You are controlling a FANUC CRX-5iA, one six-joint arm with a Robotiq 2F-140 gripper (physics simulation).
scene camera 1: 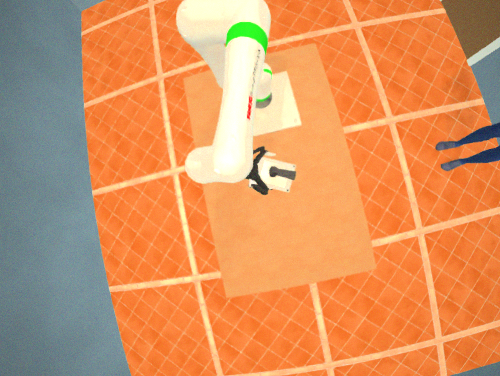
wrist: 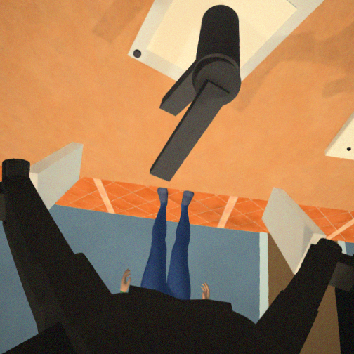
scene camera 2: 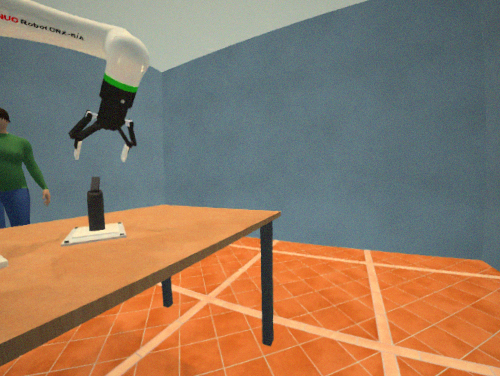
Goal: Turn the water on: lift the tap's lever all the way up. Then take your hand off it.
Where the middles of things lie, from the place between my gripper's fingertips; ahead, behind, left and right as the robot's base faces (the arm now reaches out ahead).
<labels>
My gripper is now 10 cm above the dark lever (wrist: 216,81), 4 cm to the right of it and 1 cm past it.
</labels>
